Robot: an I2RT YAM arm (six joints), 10 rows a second.
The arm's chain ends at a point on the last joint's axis. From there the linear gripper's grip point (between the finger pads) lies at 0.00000 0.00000 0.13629 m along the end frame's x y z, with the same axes.
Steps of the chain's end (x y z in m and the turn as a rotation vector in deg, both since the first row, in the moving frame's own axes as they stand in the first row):
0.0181 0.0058 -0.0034 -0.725 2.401 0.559
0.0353 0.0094 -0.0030 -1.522 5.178 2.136
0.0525 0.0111 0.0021 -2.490 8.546 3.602
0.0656 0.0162 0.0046 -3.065 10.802 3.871
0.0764 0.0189 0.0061 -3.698 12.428 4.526
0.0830 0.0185 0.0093 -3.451 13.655 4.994
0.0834 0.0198 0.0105 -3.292 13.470 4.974
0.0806 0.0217 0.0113 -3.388 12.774 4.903
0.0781 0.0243 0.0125 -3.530 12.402 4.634
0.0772 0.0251 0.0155 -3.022 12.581 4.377
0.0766 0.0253 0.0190 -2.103 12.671 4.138
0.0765 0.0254 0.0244 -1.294 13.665 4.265
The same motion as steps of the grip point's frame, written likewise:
0.0238 0.0076 -0.0035 -0.725 2.401 0.559
0.0475 0.0132 -0.0036 -1.522 5.178 2.136
0.0725 0.0176 0.0005 -2.490 8.546 3.602
0.0909 0.0243 0.0020 -3.065 10.802 3.871
0.1053 0.0288 0.0026 -3.698 12.428 4.526
0.1148 0.0280 0.0052 -3.451 13.655 4.994
0.1148 0.0289 0.0065 -3.292 13.470 4.974
0.1103 0.0310 0.0077 -3.388 12.774 4.903
0.1070 0.0338 0.0091 -3.530 12.402 4.634
0.1066 0.0334 0.0120 -3.022 12.581 4.377
0.1063 0.0313 0.0156 -2.103 12.671 4.138
0.1086 0.0296 0.0205 -1.294 13.665 4.265

